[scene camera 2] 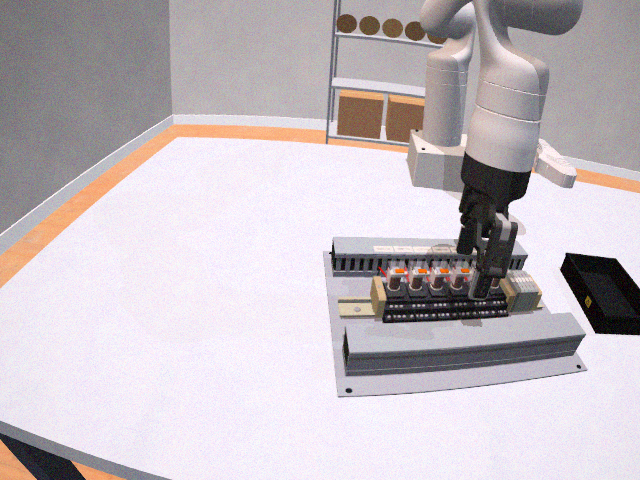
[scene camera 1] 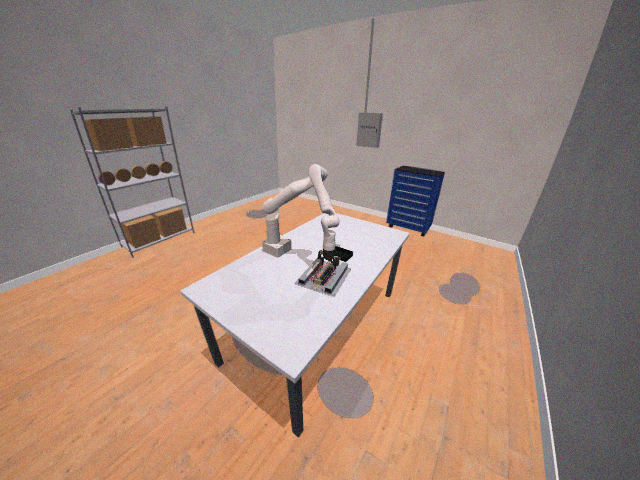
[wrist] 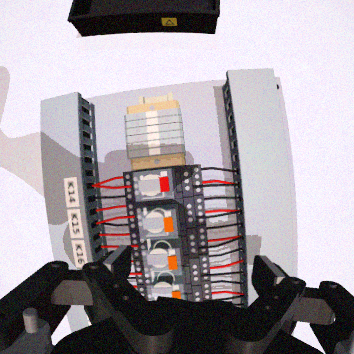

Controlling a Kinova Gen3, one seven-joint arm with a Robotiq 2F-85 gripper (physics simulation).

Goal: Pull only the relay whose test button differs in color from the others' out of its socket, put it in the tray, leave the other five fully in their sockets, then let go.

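Places are measured from the arm's base along level axes (x back, y right, z up), in centimetres.
Where they show: gripper, fingertip midpoint: (scene camera 2: 469,274) (scene camera 1: 327,267) (wrist: 191,264); arm's base at its link origin: (scene camera 2: 441,140) (scene camera 1: 274,240).
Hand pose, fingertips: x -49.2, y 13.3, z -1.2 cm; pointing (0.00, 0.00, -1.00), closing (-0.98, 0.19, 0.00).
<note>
Each offset is from my fingertips to the top centre of the thing. "*": to the spot under its first point. Level surfaces: height alone.
The red-button relay {dx +2.1, dy -5.8, dz -0.4 cm} (wrist: 152,185) sits in the end socket nearest the terminal blocks; in scene camera 2 this relay (scene camera 2: 495,281) is mostly behind a finger. Orange-button relays (wrist: 157,221) (scene camera 2: 397,277) fill the row beside it. Four of them show in scene camera 2; another is hidden by the finger. My gripper (scene camera 1: 328,262) (scene camera 2: 473,273) (wrist: 191,264) is open and empty, pointing down low over the row. Its fingers straddle the row on the orange-button side of the red-button relay. The black tray {dx +1.5, dy -28.6, dz -3.9 cm} (scene camera 1: 345,255) (scene camera 2: 617,324) (wrist: 125,22) stands beyond the terminal-block end.
Grey wire ducts {dx -6.7, dy +0.2, dz -3.1 cm} (scene camera 2: 465,335) (wrist: 257,150) run along both sides of the relay row on the backplate {* dx -10.1, dy +8.1, dz -7.1 cm} (scene camera 2: 413,384). Red and black wires join them to the sockets. Terminal blocks {dx +2.0, dy -9.9, dz -2.7 cm} (scene camera 2: 523,289) (wrist: 154,132) stand at the row's tray end. The white table {dz -7.4 cm} (scene camera 1: 248,294) carries everything.
</note>
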